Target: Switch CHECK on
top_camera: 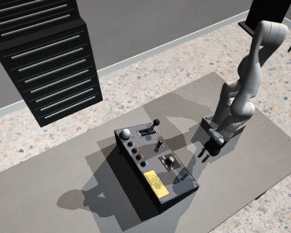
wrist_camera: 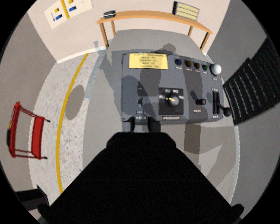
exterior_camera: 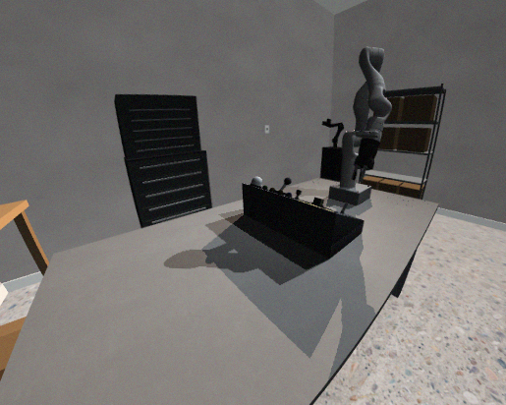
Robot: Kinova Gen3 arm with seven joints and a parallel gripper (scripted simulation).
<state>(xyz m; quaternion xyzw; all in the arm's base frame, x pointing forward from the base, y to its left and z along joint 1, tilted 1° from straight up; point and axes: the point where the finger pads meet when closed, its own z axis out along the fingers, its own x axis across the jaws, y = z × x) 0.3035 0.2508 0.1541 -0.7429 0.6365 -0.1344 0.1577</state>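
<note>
Right now the small switch is 120 mm below my hand, 100 mm ahead of it and 20 mm to the left of it. The rest, counted from my hand: dark console: 160 mm ahead, 150 mm to the right, 140 mm below; then ball-topped lever: 340 mm to the right, 140 mm ahead, 110 mm below.
</note>
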